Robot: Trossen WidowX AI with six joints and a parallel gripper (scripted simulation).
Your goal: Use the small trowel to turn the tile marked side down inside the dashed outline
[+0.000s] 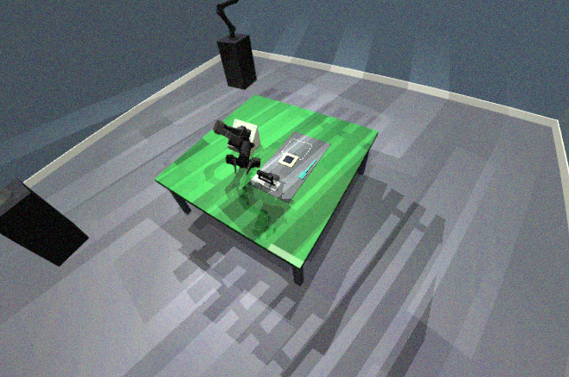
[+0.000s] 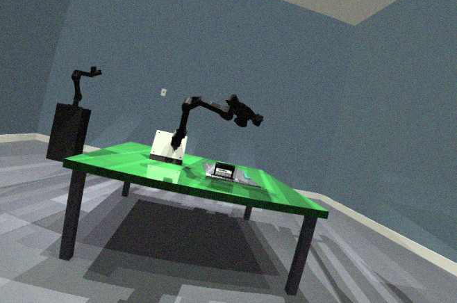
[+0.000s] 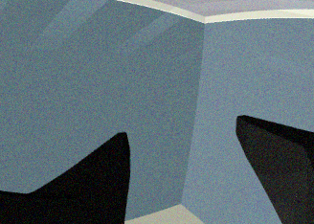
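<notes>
My gripper tip is now 90 mm past the small trowel, 260 mm to the right of it and 350 mm above it. Also, from my gripper tip: grey mat: 10 mm ahead, 500 mm to the left, 410 mm below; then thin teal strip: 150 mm ahead, 470 mm to the left, 380 mm below; then tile: 30 mm behind, 510 mm to the left, 380 mm below.
</notes>
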